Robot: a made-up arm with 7 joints. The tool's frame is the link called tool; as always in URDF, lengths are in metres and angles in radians. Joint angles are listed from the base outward.
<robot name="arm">
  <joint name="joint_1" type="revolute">
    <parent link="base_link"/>
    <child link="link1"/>
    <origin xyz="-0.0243 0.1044 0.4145" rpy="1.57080 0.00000 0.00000"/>
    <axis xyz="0 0 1"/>
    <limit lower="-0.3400" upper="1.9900"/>
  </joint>
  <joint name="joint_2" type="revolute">
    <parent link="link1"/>
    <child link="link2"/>
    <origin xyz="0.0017 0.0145 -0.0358" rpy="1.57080 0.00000 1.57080"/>
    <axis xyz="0 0 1"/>
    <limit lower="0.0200" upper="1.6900"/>
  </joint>
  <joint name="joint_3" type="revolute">
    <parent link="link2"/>
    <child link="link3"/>
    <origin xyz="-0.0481 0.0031 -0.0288" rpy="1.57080 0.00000 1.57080"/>
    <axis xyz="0 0 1"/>
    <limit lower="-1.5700" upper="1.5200"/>
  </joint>
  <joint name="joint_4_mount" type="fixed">
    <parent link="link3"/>
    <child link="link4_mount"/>
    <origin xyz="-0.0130 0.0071 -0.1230"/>
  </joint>
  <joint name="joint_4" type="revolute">
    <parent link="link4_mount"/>
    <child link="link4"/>
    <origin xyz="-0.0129 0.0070 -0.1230" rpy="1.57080 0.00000 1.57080"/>
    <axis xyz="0 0 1"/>
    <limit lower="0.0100" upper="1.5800"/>
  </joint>
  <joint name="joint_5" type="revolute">
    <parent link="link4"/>
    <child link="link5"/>
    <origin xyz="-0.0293 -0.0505 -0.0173" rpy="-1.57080 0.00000 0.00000"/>
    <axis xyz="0 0 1"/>
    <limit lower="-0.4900" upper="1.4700"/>
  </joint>
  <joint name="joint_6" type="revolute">
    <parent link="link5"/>
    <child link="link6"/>
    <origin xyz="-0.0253 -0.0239 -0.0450" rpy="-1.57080 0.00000 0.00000"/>
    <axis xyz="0 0 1"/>
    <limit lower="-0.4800" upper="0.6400"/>
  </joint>
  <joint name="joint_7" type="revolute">
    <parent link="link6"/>
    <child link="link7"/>
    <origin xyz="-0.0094 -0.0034 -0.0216" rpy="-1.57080 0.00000 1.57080"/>
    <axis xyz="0 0 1"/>
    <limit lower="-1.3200" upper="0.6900"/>
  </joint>
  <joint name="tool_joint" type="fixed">
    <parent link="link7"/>
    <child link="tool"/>
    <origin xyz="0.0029 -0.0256 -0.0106" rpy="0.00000 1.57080 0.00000"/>
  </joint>
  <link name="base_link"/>
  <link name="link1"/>
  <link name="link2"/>
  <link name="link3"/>
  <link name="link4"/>
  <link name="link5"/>
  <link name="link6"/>
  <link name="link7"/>
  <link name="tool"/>
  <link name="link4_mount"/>
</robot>
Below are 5 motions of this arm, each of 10 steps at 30 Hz.
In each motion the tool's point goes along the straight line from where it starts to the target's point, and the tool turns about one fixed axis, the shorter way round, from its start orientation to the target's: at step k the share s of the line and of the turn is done. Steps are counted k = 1, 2, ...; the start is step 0. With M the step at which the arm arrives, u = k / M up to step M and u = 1 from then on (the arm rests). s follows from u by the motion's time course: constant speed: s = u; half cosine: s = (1 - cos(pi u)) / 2; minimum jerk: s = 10 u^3 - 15 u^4 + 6 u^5.
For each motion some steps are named. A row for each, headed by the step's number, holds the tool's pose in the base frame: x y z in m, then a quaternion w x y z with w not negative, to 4 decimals.
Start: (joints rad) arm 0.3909 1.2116 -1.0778 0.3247 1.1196 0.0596 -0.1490
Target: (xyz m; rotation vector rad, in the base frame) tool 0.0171 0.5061 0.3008 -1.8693 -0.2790 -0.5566
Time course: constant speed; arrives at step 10
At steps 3, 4, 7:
3: 0.0216 0.4999 0.2902 0.5170 -0.8214 -0.0990 -0.2193
4: 0.0209 0.5008 0.2917 0.5222 -0.8172 -0.1018 -0.2217
7: 0.0190 0.5034 0.2963 0.5376 -0.8041 -0.1099 -0.2286

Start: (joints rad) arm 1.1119 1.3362 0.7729 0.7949 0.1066 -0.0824 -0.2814
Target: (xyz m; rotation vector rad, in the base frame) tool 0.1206 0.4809 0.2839 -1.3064 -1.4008 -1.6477
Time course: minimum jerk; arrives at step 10
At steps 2, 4, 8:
2: 0.0109 0.5283 0.3805 0.5065 -0.1309 -0.4834 -0.7019
4: 0.0411 0.5152 0.3539 0.4582 -0.2360 -0.5052 -0.6922
8: 0.1139 0.4838 0.2898 0.3172 -0.4725 -0.5284 -0.6300

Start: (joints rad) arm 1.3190 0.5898 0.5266 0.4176 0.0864 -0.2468 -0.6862
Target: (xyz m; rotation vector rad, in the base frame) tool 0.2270 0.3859 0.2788 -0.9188 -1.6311 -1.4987
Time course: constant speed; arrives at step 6
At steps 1, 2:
1: 0.2539 0.3674 0.2968 0.3027 -0.3505 -0.6124 -0.6407
2: 0.2485 0.3711 0.2932 0.3150 -0.3520 -0.6170 -0.6294

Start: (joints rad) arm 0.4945 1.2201 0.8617 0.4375 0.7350 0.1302 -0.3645
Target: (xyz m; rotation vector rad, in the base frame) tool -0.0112 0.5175 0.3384 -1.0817 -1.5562 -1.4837
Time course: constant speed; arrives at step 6
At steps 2, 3, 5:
2: -0.0024 0.5123 0.3243 0.3328 -0.3969 -0.6433 -0.5637
3: -0.0046 0.5136 0.3278 0.3395 -0.4026 -0.6335 -0.5668
5: -0.0090 0.5162 0.3349 0.3526 -0.4139 -0.6136 -0.5726

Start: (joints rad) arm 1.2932 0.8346 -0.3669 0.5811 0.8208 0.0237 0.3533
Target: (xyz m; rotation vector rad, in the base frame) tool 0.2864 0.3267 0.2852 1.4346 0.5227 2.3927
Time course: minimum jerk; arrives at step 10
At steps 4, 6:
4: 0.2485 0.3954 0.3379 0.0335 0.5515 0.1126 0.8259
6: 0.2688 0.3587 0.3097 0.0966 0.5252 0.1501 0.8321

